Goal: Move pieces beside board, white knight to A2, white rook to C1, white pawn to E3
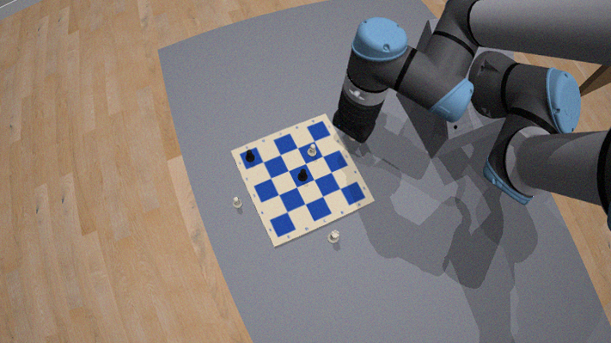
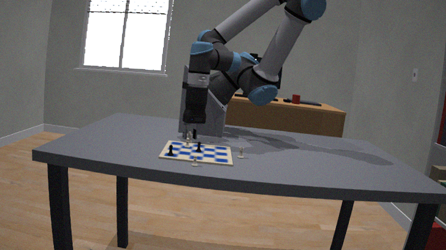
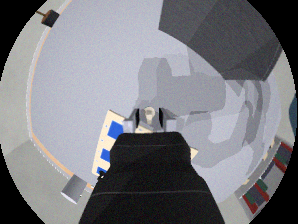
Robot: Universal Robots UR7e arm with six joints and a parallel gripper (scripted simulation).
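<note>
Now: the white knight 2 cm below my hand. The rest, counted from my hand: white rook 13 cm ahead, 18 cm to the left, 2 cm below; then chessboard 14 cm ahead, 5 cm to the left, 3 cm below.
</note>
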